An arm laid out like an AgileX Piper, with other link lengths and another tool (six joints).
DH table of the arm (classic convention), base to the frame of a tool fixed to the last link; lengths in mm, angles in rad. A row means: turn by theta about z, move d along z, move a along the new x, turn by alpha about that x. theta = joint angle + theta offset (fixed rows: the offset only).
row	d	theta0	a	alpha
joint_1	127.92	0	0	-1.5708
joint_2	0	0.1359	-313.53	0
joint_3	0	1.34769	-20.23	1.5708
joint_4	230.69	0	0	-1.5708
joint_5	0	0	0	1.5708
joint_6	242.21	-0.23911	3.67	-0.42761
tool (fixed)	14.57	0	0	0
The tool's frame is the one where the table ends.
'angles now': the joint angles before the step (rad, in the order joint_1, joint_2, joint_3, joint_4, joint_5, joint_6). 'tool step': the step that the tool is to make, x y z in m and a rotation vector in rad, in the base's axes. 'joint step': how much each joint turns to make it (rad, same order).
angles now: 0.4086, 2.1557, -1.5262, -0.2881, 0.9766, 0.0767
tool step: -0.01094, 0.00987, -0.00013, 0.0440, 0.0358, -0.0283
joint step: 0.0000, -0.0065, 0.0000, 0.0674, 0.0202, -0.0109
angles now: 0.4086, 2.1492, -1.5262, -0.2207, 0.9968, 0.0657
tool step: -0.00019, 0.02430, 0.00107, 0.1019, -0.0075, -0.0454
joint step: 0.0000, -0.0080, 0.0000, 0.1011, -0.0400, 0.0000
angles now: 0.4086, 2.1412, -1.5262, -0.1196, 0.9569, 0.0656
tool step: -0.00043, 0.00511, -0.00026, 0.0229, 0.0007, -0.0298
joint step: 0.0000, 0.0001, 0.0000, 0.0221, -0.0069, 0.0194
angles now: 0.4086, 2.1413, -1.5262, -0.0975, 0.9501, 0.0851
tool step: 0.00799, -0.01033, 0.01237, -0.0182, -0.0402, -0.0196
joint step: -0.0096, -0.0269, -0.0001, -0.0412, 0.0000, 0.0306
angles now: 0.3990, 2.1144, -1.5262, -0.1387, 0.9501, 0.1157
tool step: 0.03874, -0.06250, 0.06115, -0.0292, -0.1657, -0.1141
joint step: -0.1152, -0.1106, -0.0338, -0.0996, 0.0044, 0.0411
